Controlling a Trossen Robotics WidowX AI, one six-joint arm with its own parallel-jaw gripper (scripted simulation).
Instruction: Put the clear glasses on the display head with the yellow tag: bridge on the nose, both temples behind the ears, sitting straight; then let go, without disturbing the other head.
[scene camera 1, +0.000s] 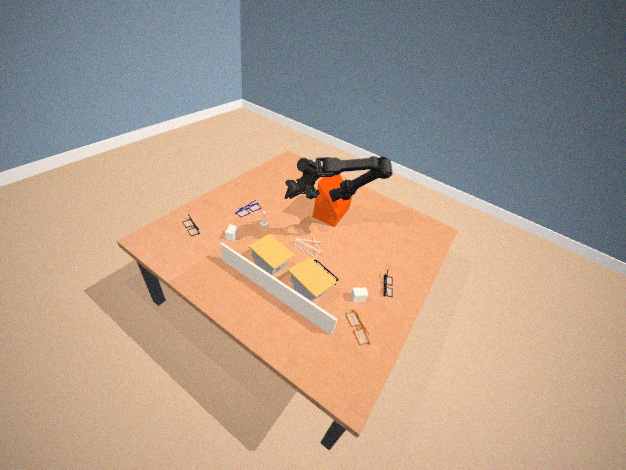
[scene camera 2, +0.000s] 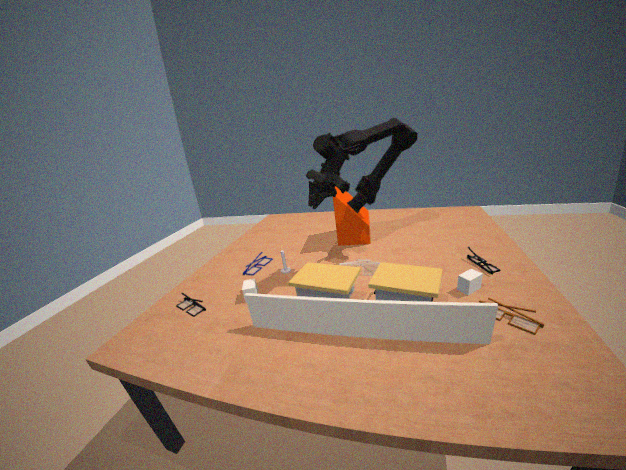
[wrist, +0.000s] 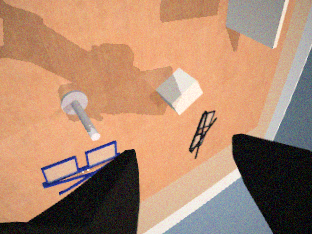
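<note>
You can see my gripper (scene camera 2: 311, 207), and the wrist view has my gripper (wrist: 184, 152) too. There's a white wall (scene camera 2: 455, 322), with scene camera 1 showing the wall (scene camera 1: 322, 319) as well. And there's a white peg (wrist: 74, 102).
</note>
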